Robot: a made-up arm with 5 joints.
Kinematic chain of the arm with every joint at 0, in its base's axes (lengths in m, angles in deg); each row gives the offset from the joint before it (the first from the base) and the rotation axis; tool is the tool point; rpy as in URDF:
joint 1: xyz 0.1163 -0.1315 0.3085 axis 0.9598 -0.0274 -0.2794
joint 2: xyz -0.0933 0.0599 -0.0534 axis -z
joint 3: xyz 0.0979 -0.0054 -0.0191 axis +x
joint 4: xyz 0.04 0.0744 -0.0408 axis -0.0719 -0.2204 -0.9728
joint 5: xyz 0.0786 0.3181 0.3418 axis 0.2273 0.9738 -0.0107
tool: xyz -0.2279 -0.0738 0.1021 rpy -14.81 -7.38 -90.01
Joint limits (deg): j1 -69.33..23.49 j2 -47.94..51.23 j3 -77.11..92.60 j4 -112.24..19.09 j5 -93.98..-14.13
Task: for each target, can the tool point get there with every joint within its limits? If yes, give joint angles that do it. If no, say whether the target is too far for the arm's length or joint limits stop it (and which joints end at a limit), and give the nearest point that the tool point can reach.
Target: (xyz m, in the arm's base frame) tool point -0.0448 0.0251 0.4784
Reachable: yes | joints -44.64 19.92 62.96 -17.70 -63.86
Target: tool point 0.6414 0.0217 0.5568
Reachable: no: joint limits stop it (at a limit: joint 1, joint 2, joint 4, joint 5) | nearest point 0.4372 0.0968 0.5235 | short by 0.220 m
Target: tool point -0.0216 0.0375 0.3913
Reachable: yes | joints -29.25 40.60 30.63 -50.97 -73.96
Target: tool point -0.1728 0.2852 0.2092
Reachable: yes | joints 0.57 -22.66 -45.89 -4.54 -34.85
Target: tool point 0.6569 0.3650 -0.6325
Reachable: no: too far | nearest point 0.3012 0.1135 -0.1285 | short by 0.666 m
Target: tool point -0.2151 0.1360 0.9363
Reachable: no: joint limits stop it (at a limit: joint 1, joint 4, joint 5) | nearest point -0.1353 0.0790 0.7218 | short by 0.236 m
